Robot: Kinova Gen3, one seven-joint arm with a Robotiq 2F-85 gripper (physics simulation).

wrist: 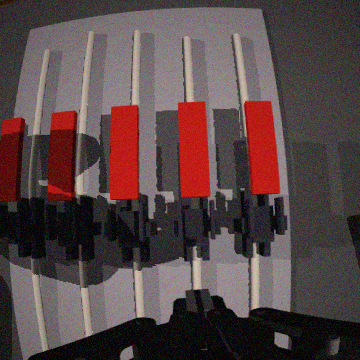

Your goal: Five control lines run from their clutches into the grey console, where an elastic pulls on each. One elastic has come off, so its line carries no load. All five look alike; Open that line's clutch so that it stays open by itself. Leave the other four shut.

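Frame: origin at the arm's base, x back, y left, z down, level; millimetres.
Seen in the pictures: gripper, fingertip midpoint: (196, 303).
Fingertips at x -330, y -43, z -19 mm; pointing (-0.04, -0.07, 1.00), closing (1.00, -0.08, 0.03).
Note:
Pixels of each thing's top centre, then the offset from my fingertips to it. "spot": a spot on its surface instead. Level surfaces: height alone.
- dark clutch body, middle of its top: (262, 223) dx +55, dy -47, dz +65 mm
- pale control line, surface spot: (188, 70) spot: dx -8, dy -199, dz +98 mm
- rightmost line, surface spot: (240, 65) spot: dx +46, dy -208, dz +98 mm
- leftmost line, surface spot: (39, 105) spot: dx -169, dy -166, dz +99 mm
- darker grey surface, its level: dz +109 mm
Five red clutch levers (11, 160) (62, 155) (124, 152) (194, 149) (262, 147) stand in a row across the wrist view, each above a dark clutch body (260, 220). All five look alike in pose. A pale control line (188, 70) runs under each clutch; the rightmost line (240, 65) and the leftmost line (39, 105) show as well. My gripper (196, 303) is shut and empty at the bottom centre, in front of the second clutch from the right and apart from the levers. The grey console and the elastics cannot be made out.
The clutches and lines lie on a light grey panel (175, 22). A darker grey surface (320, 100) lies to its right and behind it. Shadows fall over the two left levers and the lower left of the panel. A dark shape shows at the right edge.

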